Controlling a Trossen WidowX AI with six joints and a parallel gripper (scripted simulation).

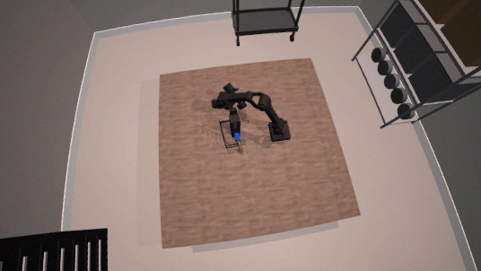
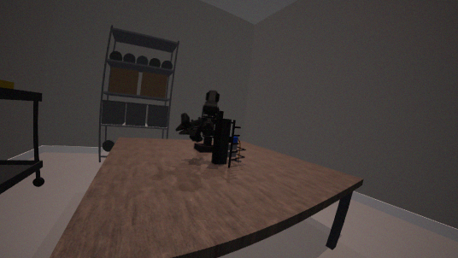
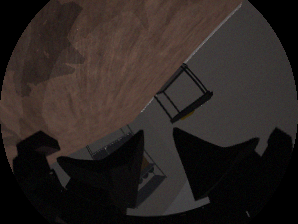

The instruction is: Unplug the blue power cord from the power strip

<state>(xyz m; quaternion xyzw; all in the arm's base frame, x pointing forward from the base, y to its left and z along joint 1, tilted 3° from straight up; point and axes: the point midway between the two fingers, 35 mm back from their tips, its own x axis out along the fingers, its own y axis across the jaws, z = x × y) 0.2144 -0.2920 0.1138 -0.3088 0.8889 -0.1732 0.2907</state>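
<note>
Right now the blue plug is 29 cm to the left of my gripper tip, 11 cm ahead of it and 1 cm below it.
</note>
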